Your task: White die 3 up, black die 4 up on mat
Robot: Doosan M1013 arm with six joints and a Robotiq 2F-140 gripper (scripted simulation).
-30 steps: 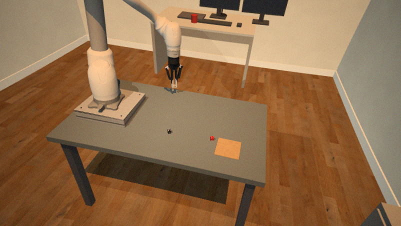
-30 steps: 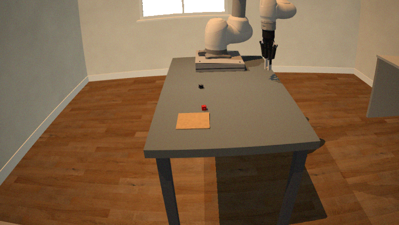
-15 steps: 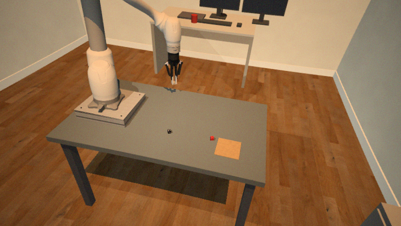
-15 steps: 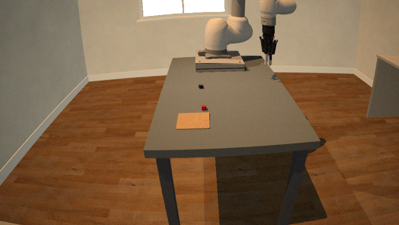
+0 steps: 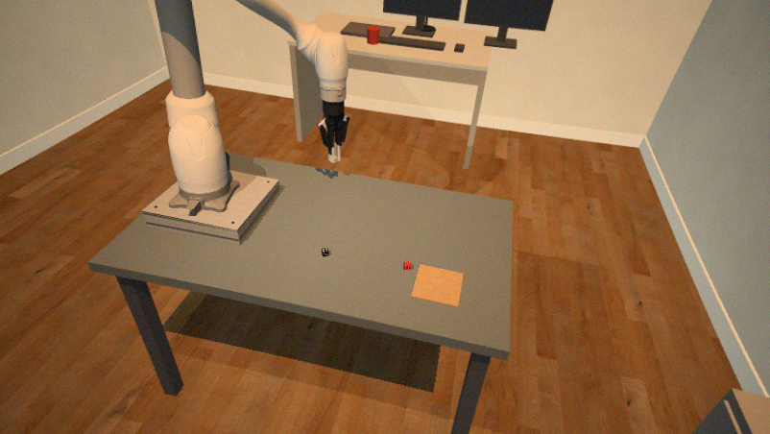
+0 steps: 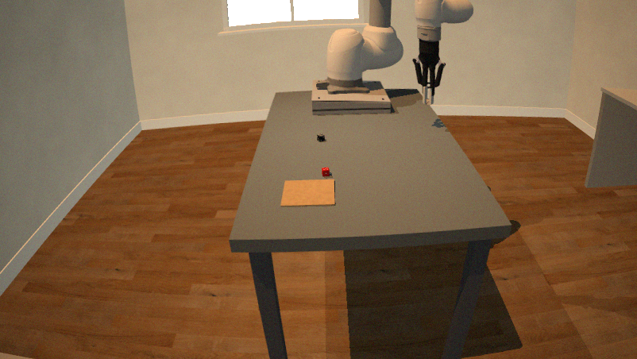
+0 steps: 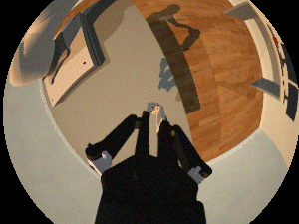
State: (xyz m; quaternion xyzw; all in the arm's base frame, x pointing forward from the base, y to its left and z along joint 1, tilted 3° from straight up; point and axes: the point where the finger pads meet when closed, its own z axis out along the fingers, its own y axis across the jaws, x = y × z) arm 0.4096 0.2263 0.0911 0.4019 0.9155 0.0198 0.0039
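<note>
Now: hand 30 mm above the white die. The rest, counted from my hand: orange mat: 390 mm ahead, 520 mm to the right, 130 mm below; black die: 30 mm ahead, 420 mm to the right, 120 mm below; red die: 290 mm ahead, 450 mm to the right, 120 mm below.
</note>
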